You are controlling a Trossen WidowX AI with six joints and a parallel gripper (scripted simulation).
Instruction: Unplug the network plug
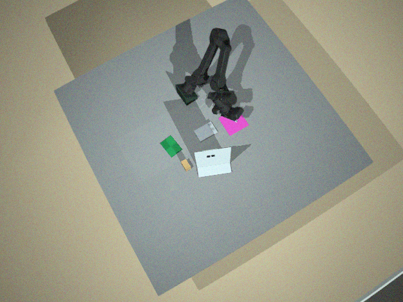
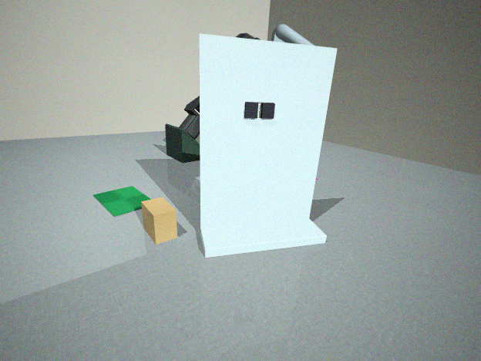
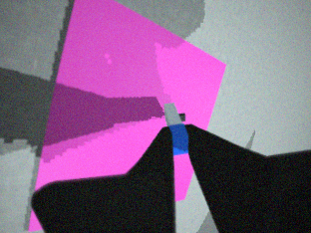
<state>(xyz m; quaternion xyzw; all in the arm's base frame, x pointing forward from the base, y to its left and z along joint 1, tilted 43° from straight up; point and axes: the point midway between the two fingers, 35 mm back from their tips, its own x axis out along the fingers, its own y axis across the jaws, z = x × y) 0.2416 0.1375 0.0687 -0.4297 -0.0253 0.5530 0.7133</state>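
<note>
Right now my gripper tip is 2 cm above the magenta square. The rest, counted from my gripper tip: tan block (34 cm to the right, 11 cm ahead); panel (22 cm to the right, 17 cm ahead, 9 cm above); network plug (right at my gripper tip).
</note>
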